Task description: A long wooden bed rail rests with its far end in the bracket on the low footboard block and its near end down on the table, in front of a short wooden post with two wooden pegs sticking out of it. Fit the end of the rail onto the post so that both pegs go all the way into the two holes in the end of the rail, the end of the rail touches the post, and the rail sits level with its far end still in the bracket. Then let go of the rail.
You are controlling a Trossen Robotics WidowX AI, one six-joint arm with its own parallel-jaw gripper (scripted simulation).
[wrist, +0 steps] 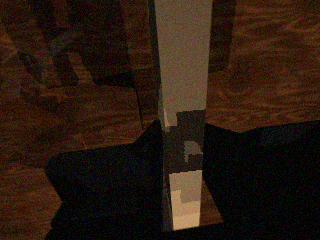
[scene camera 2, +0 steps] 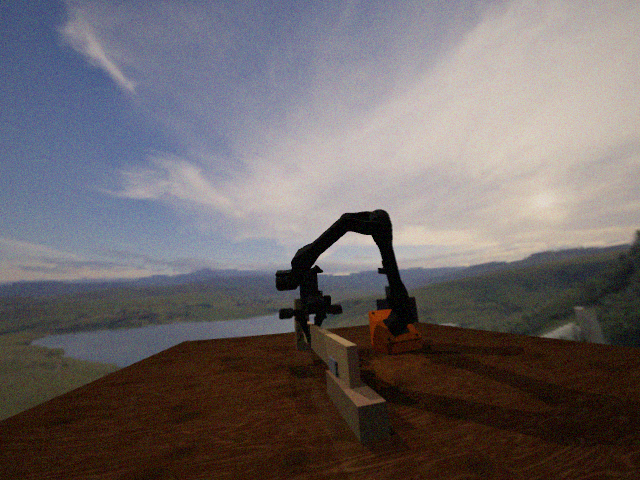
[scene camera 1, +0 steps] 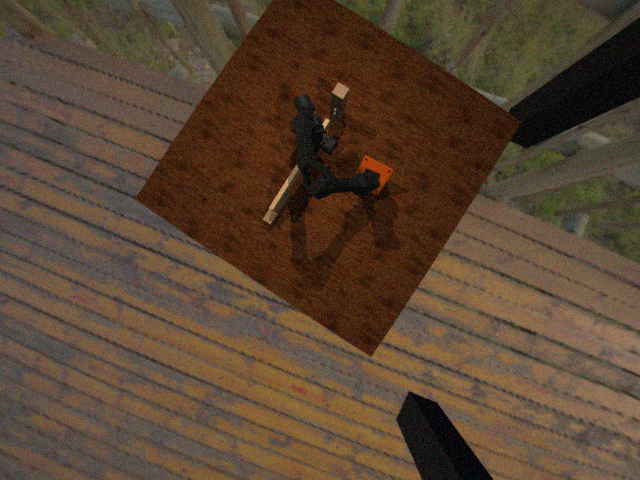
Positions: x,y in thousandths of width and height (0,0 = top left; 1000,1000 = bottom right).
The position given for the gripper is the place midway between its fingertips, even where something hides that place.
The gripper (scene camera 2: 488,711) holds a wooden rail (scene camera 2: 507,716). Further things: a post (scene camera 1: 530,207).
The wooden rail also shows in the wrist view (wrist: 564,185). The gripper shows as well in the wrist view (wrist: 533,515).
